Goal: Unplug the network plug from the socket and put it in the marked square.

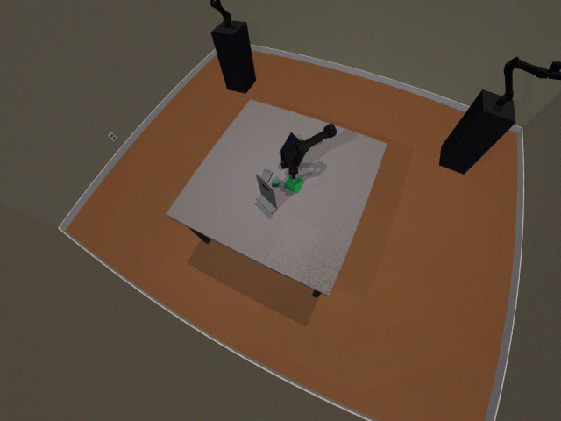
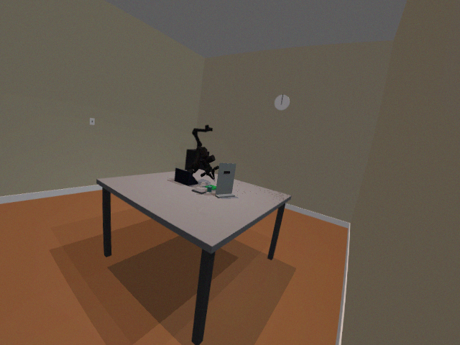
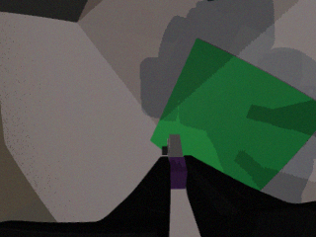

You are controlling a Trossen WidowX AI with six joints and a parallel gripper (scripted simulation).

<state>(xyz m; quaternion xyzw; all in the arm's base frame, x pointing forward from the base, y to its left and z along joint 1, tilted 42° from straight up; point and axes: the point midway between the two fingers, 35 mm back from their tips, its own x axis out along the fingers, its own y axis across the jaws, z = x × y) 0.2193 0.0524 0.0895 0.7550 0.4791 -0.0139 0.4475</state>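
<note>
My gripper tip is 10 mm past the green marked square and 80 mm above it. Round my gripper tip: network plug (right at my gripper tip); teal block (50 mm ahead, 120 mm to the right, 60 mm below); flat grey piece (10 mm ahead, 220 mm to the right, 70 mm below).
</note>
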